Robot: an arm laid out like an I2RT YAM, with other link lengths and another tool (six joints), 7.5 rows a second.
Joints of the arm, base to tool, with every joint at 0 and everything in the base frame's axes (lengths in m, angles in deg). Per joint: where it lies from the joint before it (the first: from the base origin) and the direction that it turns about. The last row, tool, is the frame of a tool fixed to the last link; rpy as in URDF.
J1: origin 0 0 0.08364 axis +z
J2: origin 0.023 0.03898 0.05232 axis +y
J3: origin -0.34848 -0.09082 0 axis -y
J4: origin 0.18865 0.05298 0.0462 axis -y
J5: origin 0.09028 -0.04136 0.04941 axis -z
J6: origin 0.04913 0 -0.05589 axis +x
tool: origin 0.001 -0.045 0.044 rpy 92.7 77 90
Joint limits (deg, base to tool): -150..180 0..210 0..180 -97..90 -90..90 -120..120
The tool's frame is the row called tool.
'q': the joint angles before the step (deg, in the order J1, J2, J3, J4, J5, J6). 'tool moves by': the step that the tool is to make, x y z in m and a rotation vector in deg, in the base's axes. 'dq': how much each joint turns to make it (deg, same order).
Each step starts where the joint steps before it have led.
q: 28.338, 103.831, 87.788, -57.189, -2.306, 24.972
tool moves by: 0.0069, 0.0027, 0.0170, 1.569, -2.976, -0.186
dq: -0.133, -0.020, 3.960, -0.614, 0.043, 0.041
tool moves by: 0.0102, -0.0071, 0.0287, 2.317, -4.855, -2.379
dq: -1.615, -0.105, 6.400, -1.107, 0.460, 0.637
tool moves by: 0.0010, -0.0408, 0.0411, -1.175, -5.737, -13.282
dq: -4.657, -0.090, 9.382, -4.902, 7.059, 6.031
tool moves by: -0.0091, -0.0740, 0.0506, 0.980, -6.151, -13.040
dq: -10.623, 0.009, 13.443, -7.446, 2.010, 1.595
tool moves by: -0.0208, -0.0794, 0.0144, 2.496, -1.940, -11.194
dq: -12.977, 0.000, 4.923, -2.782, -2.924, -0.017
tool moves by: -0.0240, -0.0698, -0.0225, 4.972, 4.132, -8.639
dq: -12.537, 1.229, -1.892, -1.643, -5.800, -0.601
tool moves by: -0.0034, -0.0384, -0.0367, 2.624, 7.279, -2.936
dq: -6.239, 3.592, -3.063, -1.192, -1.916, -2.699
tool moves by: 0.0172, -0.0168, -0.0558, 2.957, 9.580, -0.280
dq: -1.409, 5.959, -4.429, 0.312, 0.258, -1.299
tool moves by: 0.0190, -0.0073, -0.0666, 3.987, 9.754, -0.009
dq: 0.034, 7.280, -4.458, 1.204, -0.064, 0.056
